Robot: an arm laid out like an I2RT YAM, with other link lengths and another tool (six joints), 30 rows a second.
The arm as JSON. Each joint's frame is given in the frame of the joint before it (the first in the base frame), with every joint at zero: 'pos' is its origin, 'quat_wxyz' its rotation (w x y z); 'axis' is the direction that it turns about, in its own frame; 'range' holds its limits. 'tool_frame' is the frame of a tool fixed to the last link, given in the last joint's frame.
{
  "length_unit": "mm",
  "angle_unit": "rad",
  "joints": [
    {
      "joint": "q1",
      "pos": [
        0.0,
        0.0,
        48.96
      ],
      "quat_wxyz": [
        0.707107,
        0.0,
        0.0,
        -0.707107
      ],
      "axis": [
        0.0,
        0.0,
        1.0
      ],
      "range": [
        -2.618,
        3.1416
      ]
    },
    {
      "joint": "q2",
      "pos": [
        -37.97,
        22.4,
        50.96
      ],
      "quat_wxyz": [
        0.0,
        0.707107,
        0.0,
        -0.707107
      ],
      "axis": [
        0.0,
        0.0,
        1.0
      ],
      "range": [
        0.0,
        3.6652
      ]
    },
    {
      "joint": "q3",
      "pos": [
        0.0,
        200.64,
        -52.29
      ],
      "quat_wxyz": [
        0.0,
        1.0,
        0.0,
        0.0
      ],
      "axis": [
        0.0,
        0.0,
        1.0
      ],
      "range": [
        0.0,
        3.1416
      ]
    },
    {
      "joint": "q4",
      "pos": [
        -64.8,
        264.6,
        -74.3
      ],
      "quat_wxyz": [
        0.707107,
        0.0,
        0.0,
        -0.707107
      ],
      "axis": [
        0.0,
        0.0,
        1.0
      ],
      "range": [
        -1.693,
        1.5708
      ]
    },
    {
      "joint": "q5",
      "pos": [
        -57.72,
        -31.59,
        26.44
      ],
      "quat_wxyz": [
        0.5,
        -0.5,
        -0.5,
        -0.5
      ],
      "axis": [
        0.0,
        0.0,
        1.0
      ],
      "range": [
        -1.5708,
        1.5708
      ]
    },
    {
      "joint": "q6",
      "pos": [
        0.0,
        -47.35,
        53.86
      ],
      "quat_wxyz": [
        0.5,
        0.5,
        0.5,
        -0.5
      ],
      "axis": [
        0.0,
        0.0,
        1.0
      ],
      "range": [
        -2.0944,
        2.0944
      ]
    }
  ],
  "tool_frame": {
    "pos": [
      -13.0,
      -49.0,
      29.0
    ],
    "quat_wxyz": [
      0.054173,
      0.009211,
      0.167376,
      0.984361
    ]
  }
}
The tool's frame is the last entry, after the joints.
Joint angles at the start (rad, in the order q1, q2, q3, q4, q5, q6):
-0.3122 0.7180 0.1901 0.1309 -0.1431 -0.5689
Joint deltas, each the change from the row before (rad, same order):
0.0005 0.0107 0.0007 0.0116 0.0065 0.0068
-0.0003 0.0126 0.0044 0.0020 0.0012 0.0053
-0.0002 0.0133 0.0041 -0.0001 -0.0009 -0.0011
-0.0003 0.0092 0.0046 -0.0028 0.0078 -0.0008
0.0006 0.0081 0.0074 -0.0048 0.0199 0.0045
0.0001 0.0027 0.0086 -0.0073 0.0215 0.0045
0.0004 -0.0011 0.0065 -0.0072 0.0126 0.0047
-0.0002 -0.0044 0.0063 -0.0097 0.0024 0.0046
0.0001 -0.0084 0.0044 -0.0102 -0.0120 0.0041
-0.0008 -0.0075 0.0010 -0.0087 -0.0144 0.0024
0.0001 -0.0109 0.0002 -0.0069 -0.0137 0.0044
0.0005 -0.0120 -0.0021 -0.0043 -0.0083 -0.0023
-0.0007 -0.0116 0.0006 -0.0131 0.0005 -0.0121
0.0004 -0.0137 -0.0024 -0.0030 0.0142 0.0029
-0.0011 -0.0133 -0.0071 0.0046 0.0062 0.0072
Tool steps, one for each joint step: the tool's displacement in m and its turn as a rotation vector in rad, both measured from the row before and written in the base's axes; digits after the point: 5 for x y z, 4 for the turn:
0.00101 -0.00042 -0.00073 0.0033 -0.0018 -0.0081
0.00049 -0.00012 -0.00069 0.0063 0.0052 -0.0034
0.00003 -0.00003 -0.00133 0.0022 0.0089 0.0011
0.00021 -0.00075 -0.00071 -0.0014 0.0081 -0.0071
0.00086 -0.00146 0.00027 -0.0020 0.0070 -0.0194
0.00110 -0.00180 0.00156 -0.0040 0.0032 -0.0213
0.00077 -0.00094 0.00179 -0.0009 0.0003 -0.0130
0.00048 -0.00021 0.00236 0.0028 -0.0016 -0.0043
0.00004 0.00109 0.00271 0.0075 -0.0048 0.0094
-0.00055 0.00117 0.00144 0.0078 -0.0021 0.0114
-0.00034 0.00134 0.00210 0.0080 -0.0065 0.0108
-0.00051 0.00082 0.00142 -0.0006 -0.0060 0.0090
-0.00102 -0.00034 0.00097 -0.0108 0.0029 0.0037
0.00010 -0.00090 0.00156 -0.0053 -0.0067 -0.0138
0.00005 -0.00048 0.00079 0.0009 -0.0109 -0.0096

